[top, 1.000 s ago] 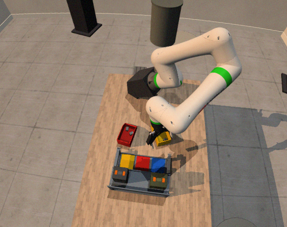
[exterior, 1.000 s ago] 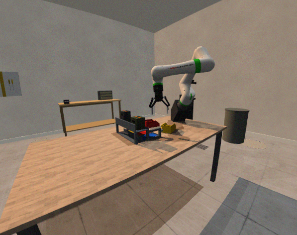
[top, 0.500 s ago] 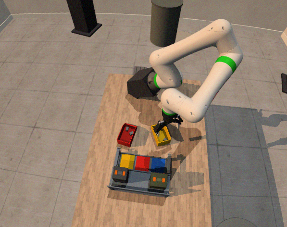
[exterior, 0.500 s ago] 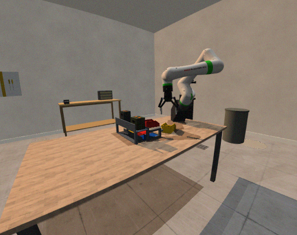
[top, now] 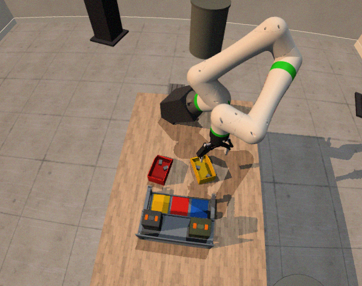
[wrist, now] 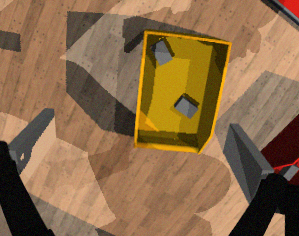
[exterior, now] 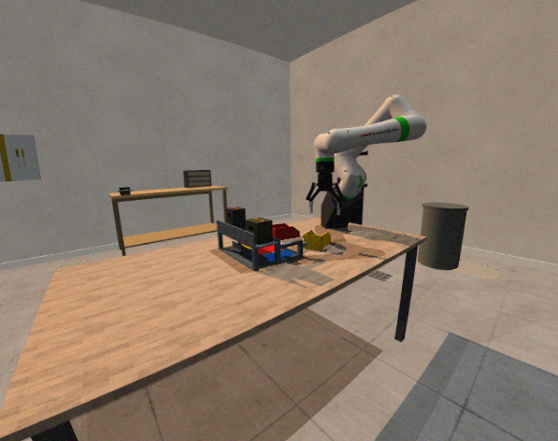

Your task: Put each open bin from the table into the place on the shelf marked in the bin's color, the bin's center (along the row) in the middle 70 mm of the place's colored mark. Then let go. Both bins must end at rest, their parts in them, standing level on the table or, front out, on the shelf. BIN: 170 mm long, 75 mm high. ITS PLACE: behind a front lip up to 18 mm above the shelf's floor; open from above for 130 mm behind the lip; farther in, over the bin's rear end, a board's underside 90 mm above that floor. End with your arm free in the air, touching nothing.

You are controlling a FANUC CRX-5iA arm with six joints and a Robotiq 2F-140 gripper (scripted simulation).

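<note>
Now: the yellow bin 2 cm ahead of my hand, 4 cm to the right of it and 15 cm below it. Round my hand: blue-marked place (29 cm ahead, 4 cm to the left, 18 cm below); then red bin (13 cm ahead, 27 cm to the right, 15 cm below); then red mark (32 cm ahead, 7 cm to the right, 18 cm below).
</note>
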